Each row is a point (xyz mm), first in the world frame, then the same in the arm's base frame.
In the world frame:
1: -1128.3 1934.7 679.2
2: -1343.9 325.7 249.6
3: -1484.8 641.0 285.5
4: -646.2 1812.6 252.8
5: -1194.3 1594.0 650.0
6: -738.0 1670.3 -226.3
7: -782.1 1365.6 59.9
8: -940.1 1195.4 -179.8
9: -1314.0 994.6 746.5
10: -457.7 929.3 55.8
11: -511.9 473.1 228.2
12: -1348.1 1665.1 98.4
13: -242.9 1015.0 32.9
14: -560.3 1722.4 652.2
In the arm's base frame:
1: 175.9 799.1 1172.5
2: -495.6 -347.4 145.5
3: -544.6 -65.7 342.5
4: 564.6 803.3 645.2
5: 20.3 531.2 1013.5
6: 391.9 922.5 182.4
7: 297.9 533.6 311.2
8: 77.9 528.8 60.2
9: -242.4 -8.9 864.2
10: 494.4 98.1 51.6
11: 339.6 -366.3 17.2
12: -163.1 880.2 592.1
13: 720.8 142.5 23.8
14: 662.8 522.0 938.9

